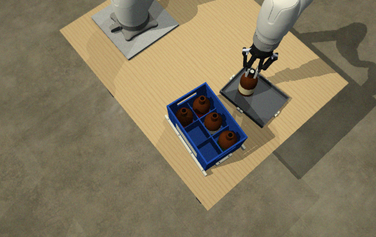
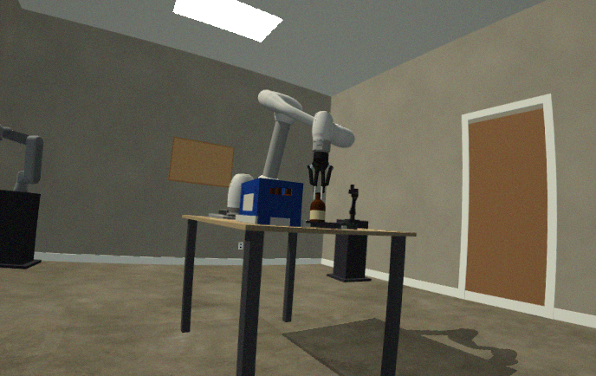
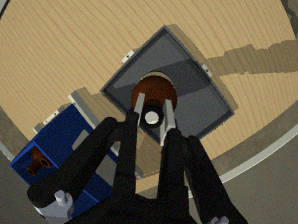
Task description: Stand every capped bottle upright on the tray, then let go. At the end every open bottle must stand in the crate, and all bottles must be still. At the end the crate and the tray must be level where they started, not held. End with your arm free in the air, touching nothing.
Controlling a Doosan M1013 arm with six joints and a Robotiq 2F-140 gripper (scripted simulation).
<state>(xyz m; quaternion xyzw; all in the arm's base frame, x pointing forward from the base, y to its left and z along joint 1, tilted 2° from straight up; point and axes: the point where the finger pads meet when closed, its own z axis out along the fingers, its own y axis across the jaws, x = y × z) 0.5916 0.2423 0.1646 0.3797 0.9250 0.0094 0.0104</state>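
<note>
The capped bottle is 10 mm ahead of my hand and 80 mm below it. Round my hand: blue crate (80 mm ahead, 280 mm to the right, 80 mm below); dark grey tray (50 mm ahead, 10 mm to the left, 150 mm below); uncapped bottle (70 mm ahead, 240 mm to the right, 80 mm below).
</note>
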